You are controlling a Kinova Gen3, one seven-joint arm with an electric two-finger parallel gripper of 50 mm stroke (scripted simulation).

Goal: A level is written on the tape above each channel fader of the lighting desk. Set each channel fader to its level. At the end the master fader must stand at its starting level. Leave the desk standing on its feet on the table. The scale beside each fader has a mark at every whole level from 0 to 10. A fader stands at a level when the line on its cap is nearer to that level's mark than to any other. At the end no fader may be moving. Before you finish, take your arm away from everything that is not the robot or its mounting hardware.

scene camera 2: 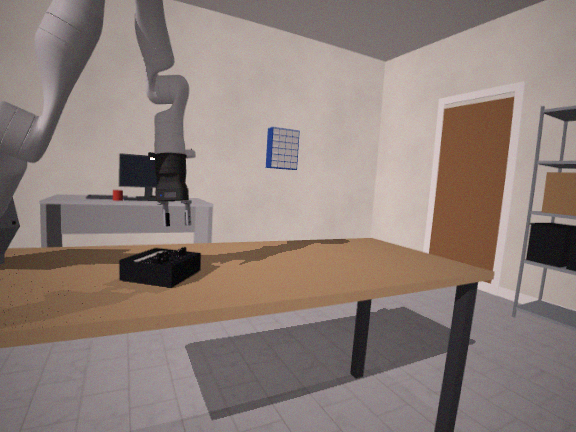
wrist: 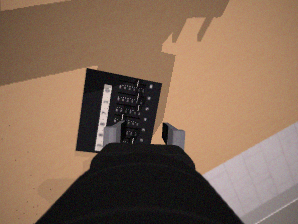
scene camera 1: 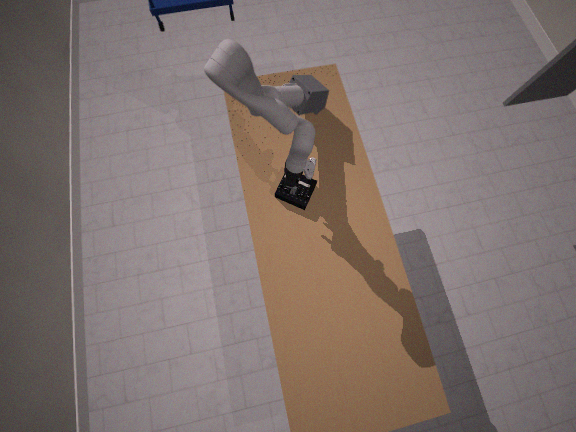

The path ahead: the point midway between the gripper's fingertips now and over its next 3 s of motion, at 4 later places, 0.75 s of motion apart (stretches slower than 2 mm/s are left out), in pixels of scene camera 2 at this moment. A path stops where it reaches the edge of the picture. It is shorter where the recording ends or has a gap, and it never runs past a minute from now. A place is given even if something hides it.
My gripper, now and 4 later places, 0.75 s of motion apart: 177,225; 168,216; 164,211; 169,220; 173,245
